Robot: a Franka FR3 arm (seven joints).
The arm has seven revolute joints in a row. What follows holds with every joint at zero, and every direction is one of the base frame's. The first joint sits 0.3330 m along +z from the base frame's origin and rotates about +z. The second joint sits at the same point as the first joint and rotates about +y. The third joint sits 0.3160 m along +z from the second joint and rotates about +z. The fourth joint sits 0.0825 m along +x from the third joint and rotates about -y. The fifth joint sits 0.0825 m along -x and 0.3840 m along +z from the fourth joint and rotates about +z. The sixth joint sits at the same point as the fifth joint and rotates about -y. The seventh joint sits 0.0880 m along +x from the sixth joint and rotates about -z. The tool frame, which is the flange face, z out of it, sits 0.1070 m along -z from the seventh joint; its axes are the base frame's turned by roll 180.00, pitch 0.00 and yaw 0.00 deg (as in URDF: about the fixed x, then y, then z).
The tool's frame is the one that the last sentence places.
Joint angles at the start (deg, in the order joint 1, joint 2, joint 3, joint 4, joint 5, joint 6, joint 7):
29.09, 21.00, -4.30, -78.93, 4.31, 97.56, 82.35
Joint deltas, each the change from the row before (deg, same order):
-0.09, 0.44, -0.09, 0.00, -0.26, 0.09, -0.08
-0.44, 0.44, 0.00, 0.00, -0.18, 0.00, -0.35
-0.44, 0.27, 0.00, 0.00, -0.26, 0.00, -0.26
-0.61, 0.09, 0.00, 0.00, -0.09, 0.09, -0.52
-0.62, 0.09, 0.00, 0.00, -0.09, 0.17, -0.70
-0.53, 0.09, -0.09, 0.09, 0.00, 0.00, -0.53
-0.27, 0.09, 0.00, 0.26, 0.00, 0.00, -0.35
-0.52, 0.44, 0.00, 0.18, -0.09, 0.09, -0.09
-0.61, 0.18, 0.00, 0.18, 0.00, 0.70, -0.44
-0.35, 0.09, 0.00, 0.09, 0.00, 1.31, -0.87
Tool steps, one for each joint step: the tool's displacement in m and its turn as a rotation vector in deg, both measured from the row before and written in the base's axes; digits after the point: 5 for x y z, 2 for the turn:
0.00231, -0.00143, -0.00498, -0.43, 0.18, -0.05
0.00344, -0.00429, -0.00514, -0.35, 0.31, -0.06
0.00302, -0.00469, -0.00316, -0.34, 0.13, -0.13
0.00341, -0.00644, -0.00093, -0.05, -0.04, -0.08
0.00354, -0.00653, -0.00081, -0.01, -0.12, 0.09
0.00317, -0.00631, -0.00028, 0.00, -0.02, -0.08
0.00187, -0.00257, 0.00110, 0.08, -0.16, 0.09
0.00392, -0.00503, -0.00354, -0.17, 0.11, -0.41
0.00470, -0.00584, 0.00038, 0.26, -0.66, -0.18
0.00426, -0.00286, 0.00161, 0.48, -1.24, 0.49

